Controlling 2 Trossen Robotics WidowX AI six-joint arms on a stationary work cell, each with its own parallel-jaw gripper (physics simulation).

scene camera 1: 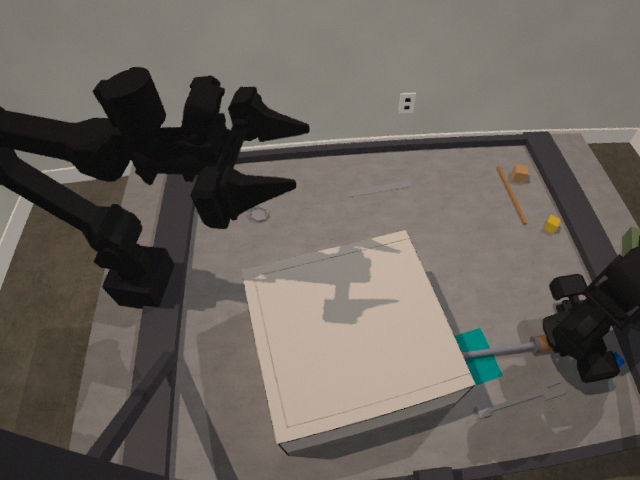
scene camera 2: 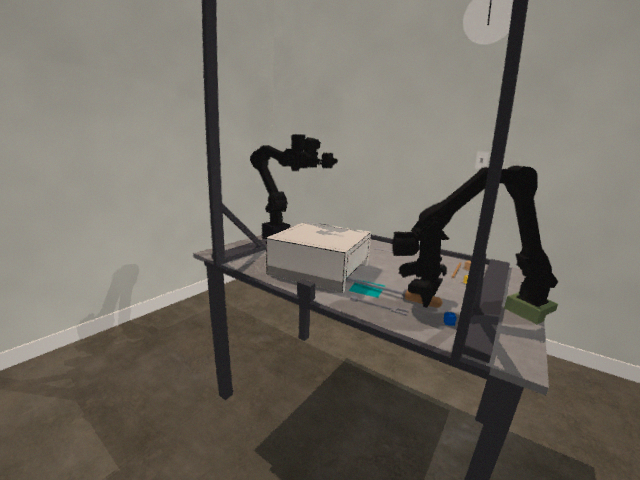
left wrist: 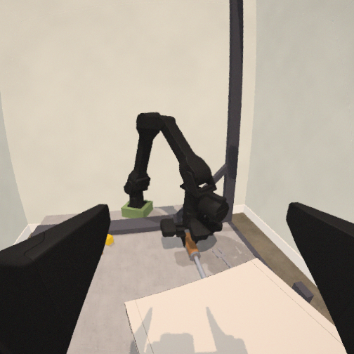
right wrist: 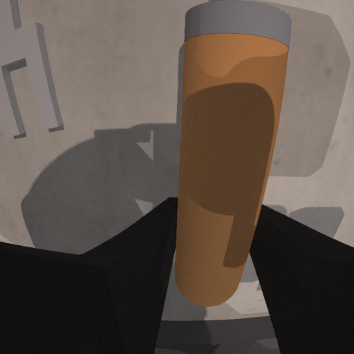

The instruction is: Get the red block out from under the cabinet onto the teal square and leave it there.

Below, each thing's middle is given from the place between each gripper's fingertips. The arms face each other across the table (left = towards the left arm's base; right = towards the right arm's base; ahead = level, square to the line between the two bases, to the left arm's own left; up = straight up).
Right now my left hand is 120 mm past the teal square (scene camera 1: 483, 368), 270 mm to the left of it and 390 mm above it. From my left hand the other things lie so: hooked rod (scene camera 1: 537, 344) 140 mm behind, 320 mm to the right, 380 mm below.
Now: the hooked rod 4 cm behind my right hand, 15 cm to the left of it and 1 cm above it. Round my right hand: teal square: 1 cm behind, 20 cm to the left.
